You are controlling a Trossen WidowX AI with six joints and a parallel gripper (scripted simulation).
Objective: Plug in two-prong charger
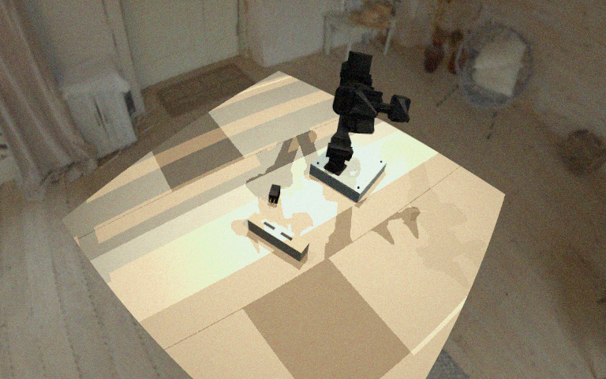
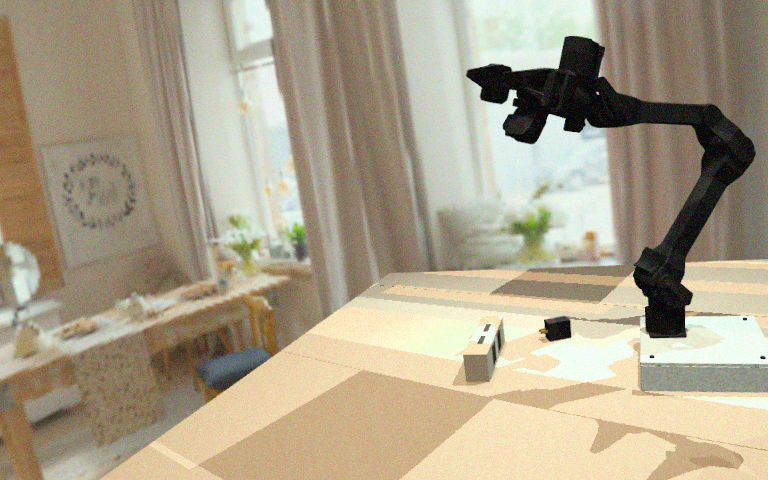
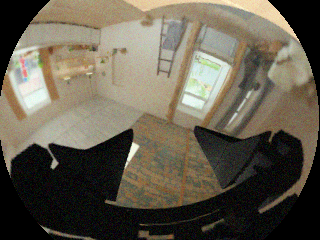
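Right now the black two-prong charger is 30 mm behind my gripper tip, 310 mm to the right of it and 520 mm below it.
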